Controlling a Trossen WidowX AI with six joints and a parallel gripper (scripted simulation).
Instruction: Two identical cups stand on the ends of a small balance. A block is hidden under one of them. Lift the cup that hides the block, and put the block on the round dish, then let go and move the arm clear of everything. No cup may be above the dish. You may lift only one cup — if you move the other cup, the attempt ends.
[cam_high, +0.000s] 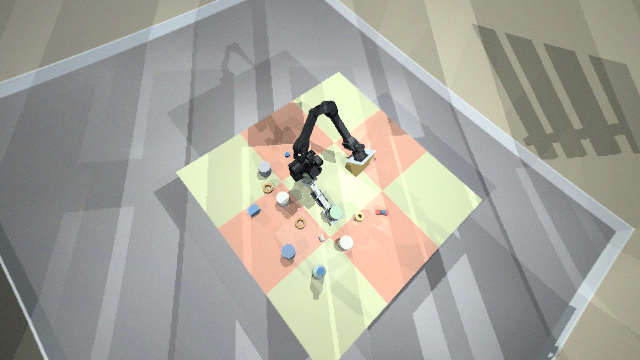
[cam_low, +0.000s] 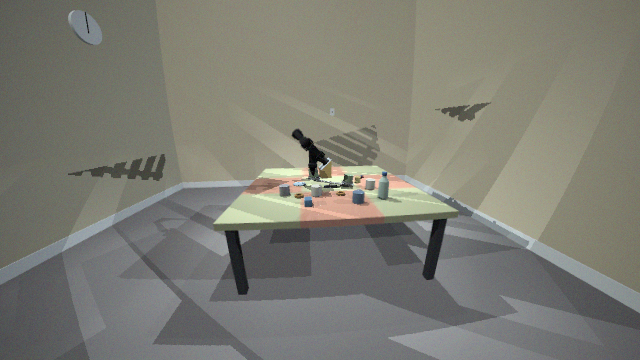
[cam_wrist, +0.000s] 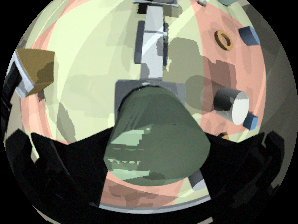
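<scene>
Now: gripper tip 1 cm to the right of the grey block and 2 cm above it. From my gripper tip the other things lie so: blue cube: 34 cm ahead, 6 cm to the right, 8 cm below; then grey cylinder: 14 cm ahead, 20 cm to the right, 6 cm below; then pale blue round dish: 9 cm behind, 11 cm to the right, 10 cm below.
</scene>
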